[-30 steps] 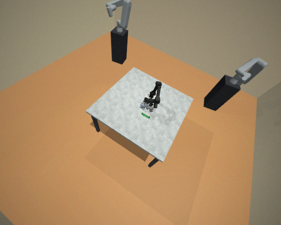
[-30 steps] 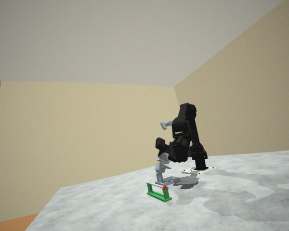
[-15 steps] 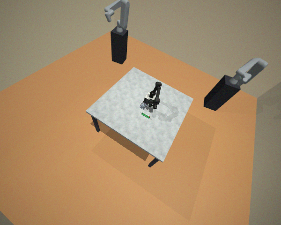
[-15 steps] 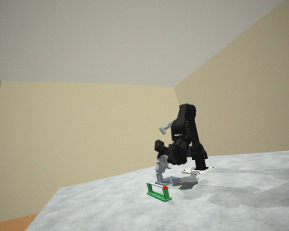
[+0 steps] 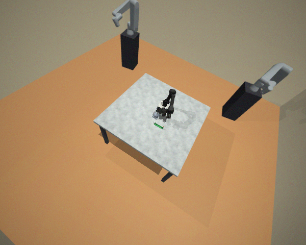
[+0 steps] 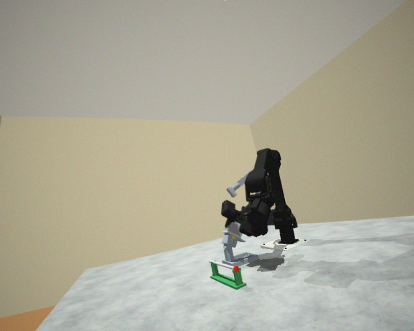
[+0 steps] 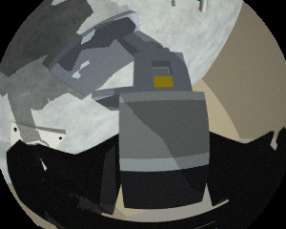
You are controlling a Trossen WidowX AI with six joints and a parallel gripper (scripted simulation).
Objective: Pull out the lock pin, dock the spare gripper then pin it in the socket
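Right now my gripper tip is 1 cm to the right of the spare gripper. From my gripper tip the other things lie so: mount socket: 2 cm ahead, 1 cm to the left, 7 cm below; then green cradle: 16 cm ahead, 11 cm to the left, 10 cm below.
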